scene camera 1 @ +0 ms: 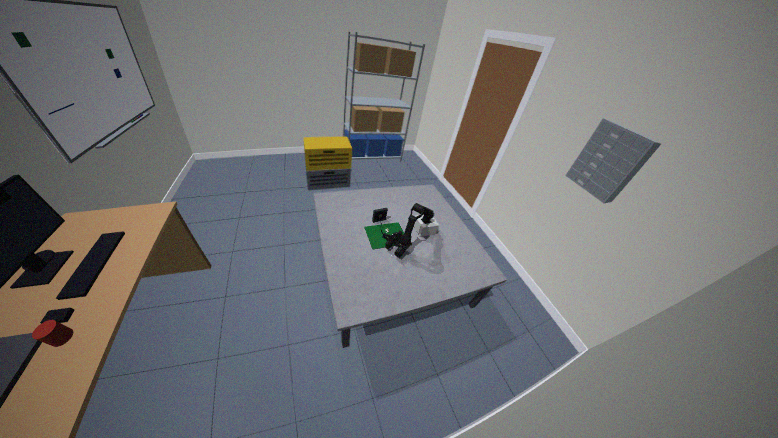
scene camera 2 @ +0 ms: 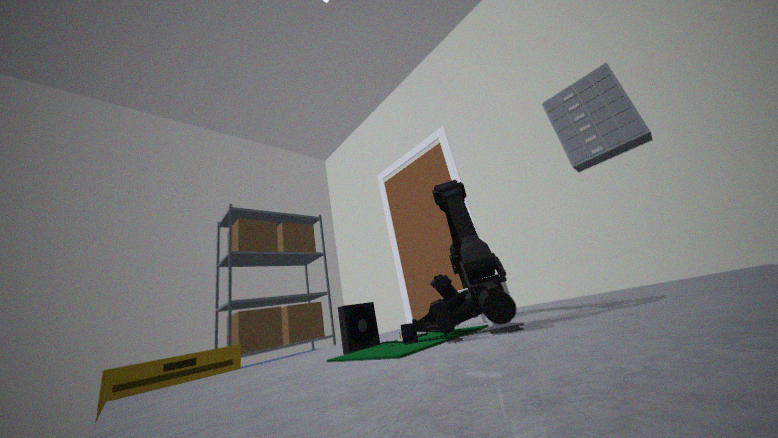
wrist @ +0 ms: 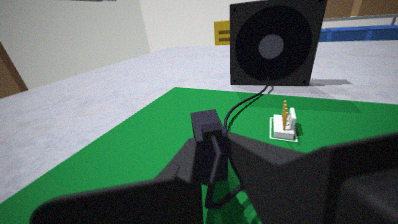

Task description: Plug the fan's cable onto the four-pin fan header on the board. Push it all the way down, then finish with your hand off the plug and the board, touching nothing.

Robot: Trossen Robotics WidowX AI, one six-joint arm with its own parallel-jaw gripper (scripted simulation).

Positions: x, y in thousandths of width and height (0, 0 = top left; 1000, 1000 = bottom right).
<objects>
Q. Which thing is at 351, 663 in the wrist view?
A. A green board.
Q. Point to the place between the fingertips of my gripper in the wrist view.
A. At 526, 632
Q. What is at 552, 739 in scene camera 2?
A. My gripper.
</objects>
